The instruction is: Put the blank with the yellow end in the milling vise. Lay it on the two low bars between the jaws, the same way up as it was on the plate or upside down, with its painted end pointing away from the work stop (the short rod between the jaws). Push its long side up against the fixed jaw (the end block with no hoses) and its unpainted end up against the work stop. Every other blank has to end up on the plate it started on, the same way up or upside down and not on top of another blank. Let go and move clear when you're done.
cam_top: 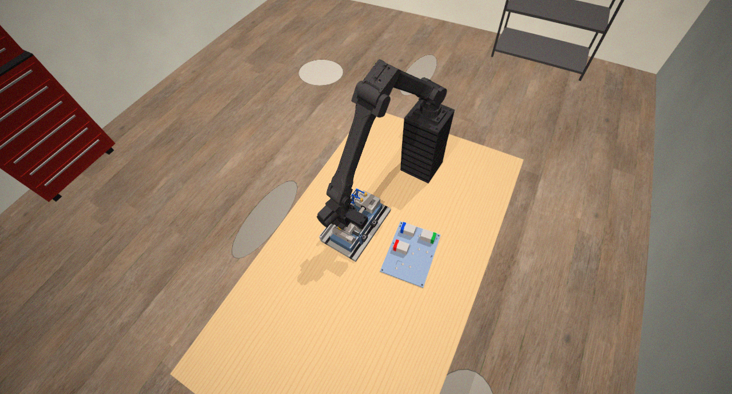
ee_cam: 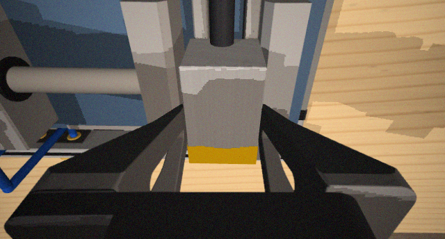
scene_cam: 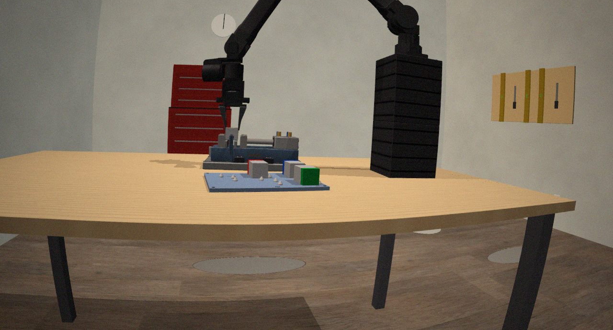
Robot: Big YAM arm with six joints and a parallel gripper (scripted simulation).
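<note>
Now: the yellow-ended blank 20 mm below my hand. Also, from my hand: work stop rod: 50 mm to the left, 30 mm below; fixed jaw: 40 mm below, 30 mm ahead; moving jaw: 40 mm below, 40 mm behind.
</note>
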